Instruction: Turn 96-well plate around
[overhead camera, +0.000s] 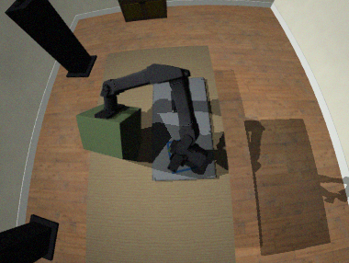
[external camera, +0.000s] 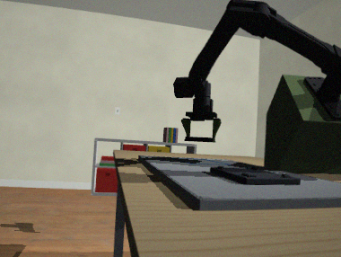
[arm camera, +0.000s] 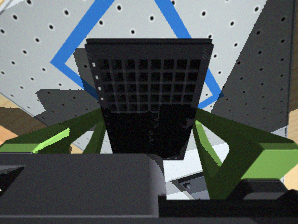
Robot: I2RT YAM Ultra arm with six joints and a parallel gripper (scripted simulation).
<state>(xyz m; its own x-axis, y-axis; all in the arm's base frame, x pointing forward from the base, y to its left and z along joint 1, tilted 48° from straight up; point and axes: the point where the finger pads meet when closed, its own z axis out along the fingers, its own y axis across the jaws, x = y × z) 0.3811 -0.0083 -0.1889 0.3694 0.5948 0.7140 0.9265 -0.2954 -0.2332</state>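
My gripper is now right at the black 96-well plate. Also, from my hand: plate nest N1: 35 cm to the left, 7 cm below, 4 cm behind.
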